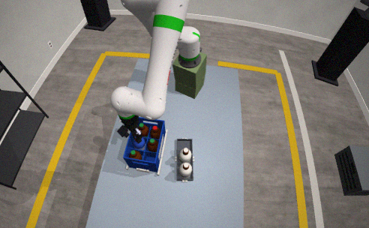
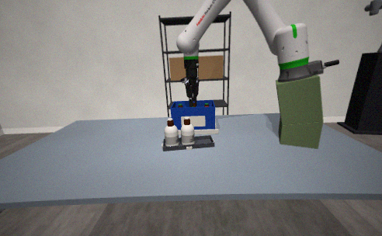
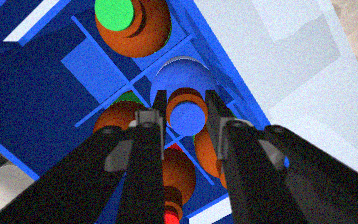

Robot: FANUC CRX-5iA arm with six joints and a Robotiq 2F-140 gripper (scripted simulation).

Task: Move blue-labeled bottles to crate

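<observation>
Now: hand 80 mm above the blue-labeled bottle. From my hand the other things lie so: blue crate 100 mm below, 40 mm to the left, 10 mm behind.
</observation>
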